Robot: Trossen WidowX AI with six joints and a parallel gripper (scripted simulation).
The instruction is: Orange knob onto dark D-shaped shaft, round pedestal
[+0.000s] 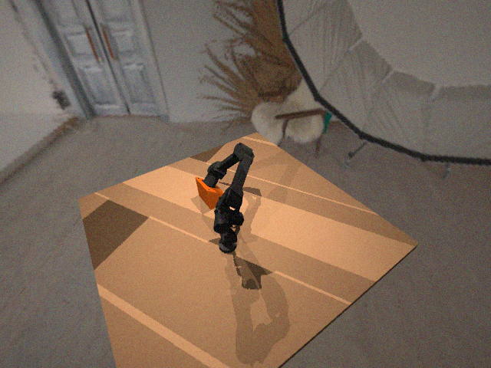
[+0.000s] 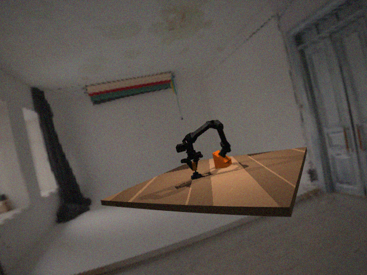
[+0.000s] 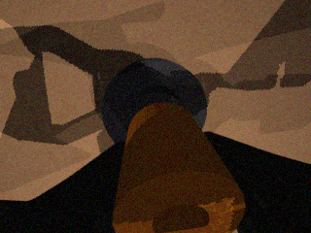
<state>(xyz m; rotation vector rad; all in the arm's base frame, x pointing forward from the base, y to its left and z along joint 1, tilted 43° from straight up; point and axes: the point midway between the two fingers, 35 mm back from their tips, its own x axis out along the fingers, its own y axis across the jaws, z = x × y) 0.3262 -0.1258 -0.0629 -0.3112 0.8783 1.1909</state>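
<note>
Right now my gripper tip is 2 cm below the orange knob. Round my gripper tip: pedestal (4 cm below).
</note>
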